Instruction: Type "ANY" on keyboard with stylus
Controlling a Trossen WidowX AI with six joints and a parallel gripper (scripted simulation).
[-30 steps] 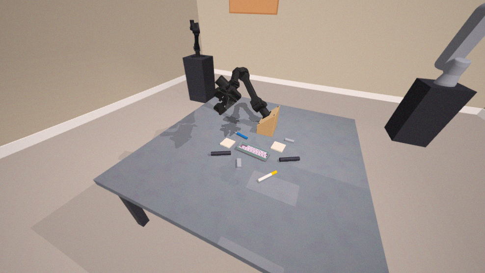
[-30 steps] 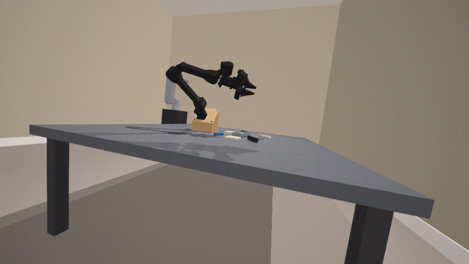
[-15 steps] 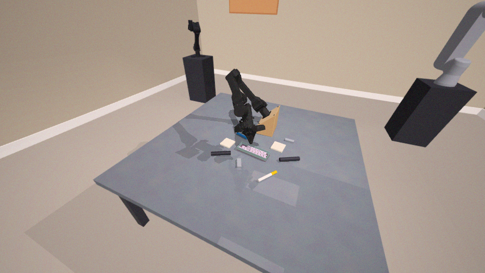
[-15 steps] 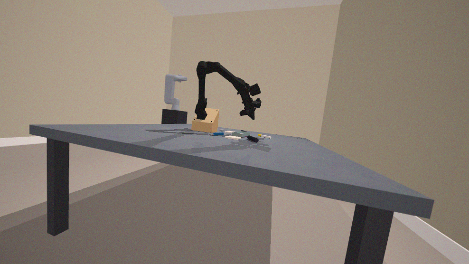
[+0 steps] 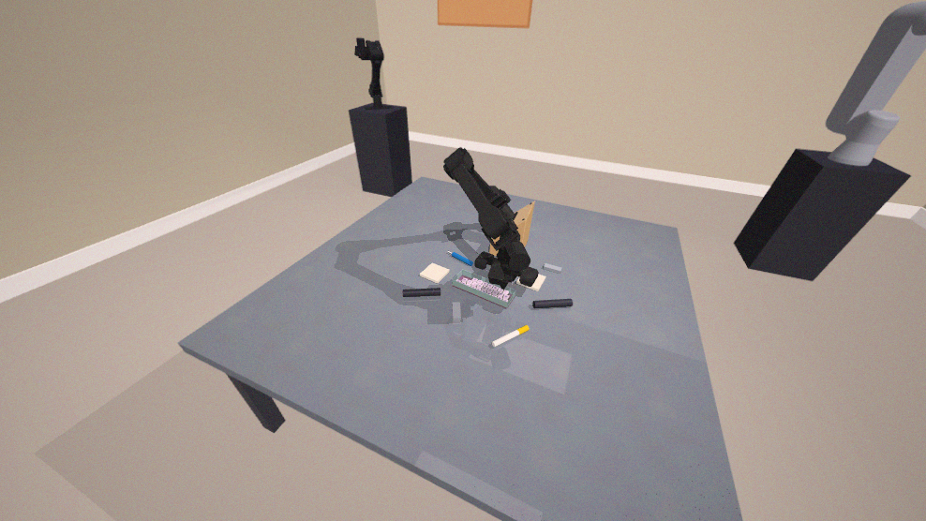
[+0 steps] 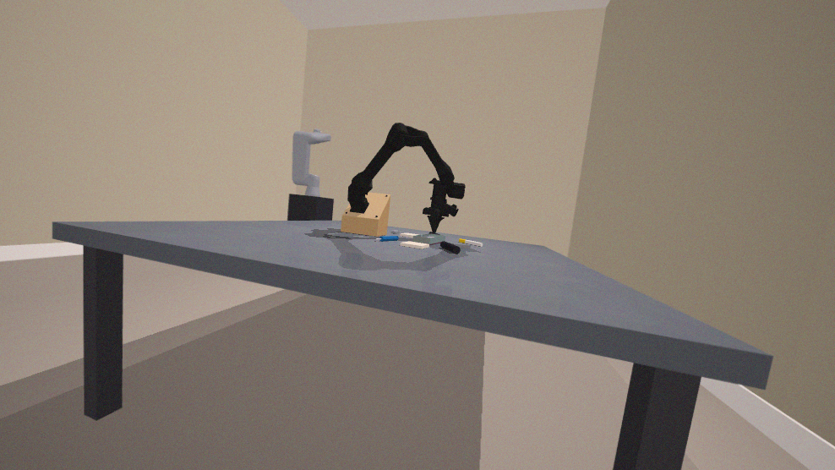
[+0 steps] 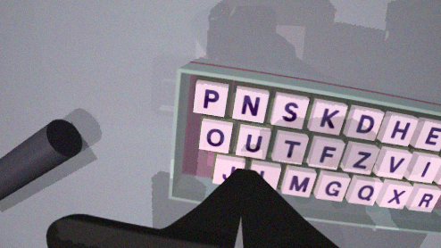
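Now: the n key 3 cm ahead of my gripper tip and 2 cm below it. Also, from my gripper tip: yellow marker (14 cm ahead, 7 cm to the left, 3 cm below); blue hexagonal stylus (14 cm behind, 22 cm to the right, 3 cm below); H key (1 cm ahead, 8 cm to the right, 2 cm below).
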